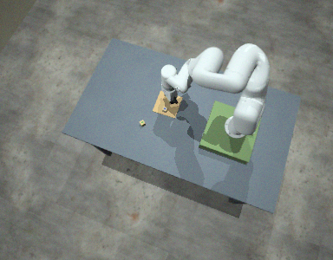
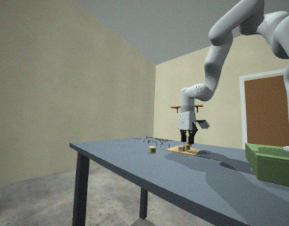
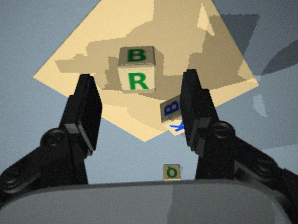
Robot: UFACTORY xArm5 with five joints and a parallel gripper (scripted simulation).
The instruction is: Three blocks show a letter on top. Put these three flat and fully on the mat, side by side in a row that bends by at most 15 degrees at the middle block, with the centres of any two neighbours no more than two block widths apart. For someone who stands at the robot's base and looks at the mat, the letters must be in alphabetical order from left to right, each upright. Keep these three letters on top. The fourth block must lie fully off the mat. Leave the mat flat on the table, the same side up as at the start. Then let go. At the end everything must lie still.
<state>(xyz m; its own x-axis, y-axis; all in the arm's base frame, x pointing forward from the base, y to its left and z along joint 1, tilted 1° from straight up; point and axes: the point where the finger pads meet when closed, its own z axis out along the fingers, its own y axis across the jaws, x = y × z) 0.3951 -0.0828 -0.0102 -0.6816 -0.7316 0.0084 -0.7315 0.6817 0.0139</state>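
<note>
Now: the mat 10 mm ahead of my hand, 20 mm to the left of it and 50 mm below it. Also, from my hand: block: 120 mm ahead, 180 mm to the left, 40 mm below.
</note>
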